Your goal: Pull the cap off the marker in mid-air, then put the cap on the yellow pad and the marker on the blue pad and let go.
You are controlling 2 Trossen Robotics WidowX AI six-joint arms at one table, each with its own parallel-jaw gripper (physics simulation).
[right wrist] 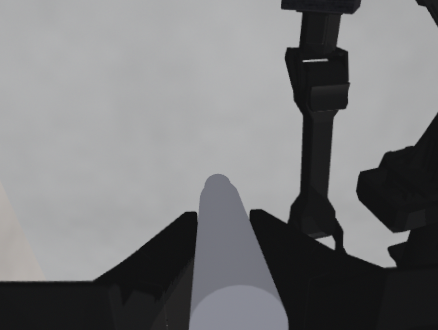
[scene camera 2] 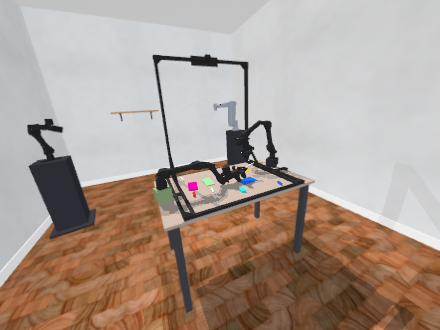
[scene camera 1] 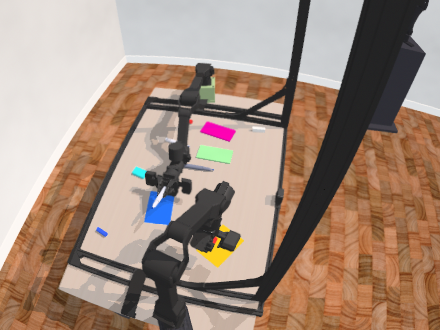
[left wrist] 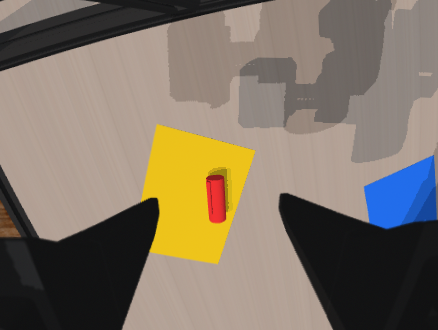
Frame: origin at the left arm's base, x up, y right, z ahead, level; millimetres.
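Seen in the pictures: left gripper, between the fingertips: (scene camera 2: 246, 159) (left wrist: 219, 203); right gripper, between the fingertips: (right wrist: 223, 222) (scene camera 2: 246, 167) (scene camera 1: 160, 196); left arm's base, origin of its link: (right wrist: 322, 8) (scene camera 2: 272, 158) (scene camera 1: 172, 318); right arm's base, origin of its link: (scene camera 2: 161, 187) (scene camera 1: 205, 82).
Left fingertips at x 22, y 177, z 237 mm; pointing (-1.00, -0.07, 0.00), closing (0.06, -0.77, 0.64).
Note:
Pixels of each thing's top centre, then the offset from my left fingertips to it. "spot": a spot on its surface instead.
- red cap, centre of its top: (left wrist: 216, 202) (scene camera 1: 212, 242) dy +23, dx -91, dz +36 mm
- yellow pad, a spot on its surface: (left wrist: 175, 160) (scene camera 1: 218, 257) spot: dy +27, dx -109, dz -22 mm
- blue pad, centre of its top: (left wrist: 404, 218) (scene camera 1: 159, 207) (scene camera 2: 247, 180) dy -144, dx -109, dz +242 mm
- magenta pad, centre of its top: (scene camera 1: 218, 130) dy +187, dx -102, dz +586 mm
- light green pad, centre of its top: (scene camera 1: 214, 153) dy +137, dx -102, dz +451 mm
- dark pen, centre of its top: (scene camera 1: 197, 166) dy +47, dx -91, dz +394 mm
- cyan block, centre of its top: (scene camera 1: 139, 171) dy -206, dx -95, dz +432 mm
- small blue block, centre of its top: (scene camera 1: 101, 230) dy -402, dx -89, dz +172 mm
The red cap (scene camera 1: 215, 240) (left wrist: 216, 200) lies on the yellow pad (scene camera 1: 219, 259) (left wrist: 175, 160), near one edge. My left gripper (scene camera 1: 216, 242) (left wrist: 219, 203) is open above it, its fingers either side of the cap in the left wrist view and apart from it. The uncapped marker, white (scene camera 1: 159, 198) in scene camera 1 and grey (right wrist: 222, 250) in the right wrist view, is held tilted in the air over the blue pad (scene camera 1: 159, 215) (scene camera 2: 248, 180) (left wrist: 400, 192). My right gripper (scene camera 1: 164, 189) (right wrist: 223, 222) is shut on it.
A magenta pad (scene camera 1: 218, 131), a light green pad (scene camera 1: 214, 154) and a dark pen (scene camera 1: 200, 168) lie farther back. A cyan block (scene camera 1: 138, 172) is left of the right gripper, a small blue block (scene camera 1: 101, 232) at the lower left. A black frame (scene camera 1: 110, 177) borders the table.

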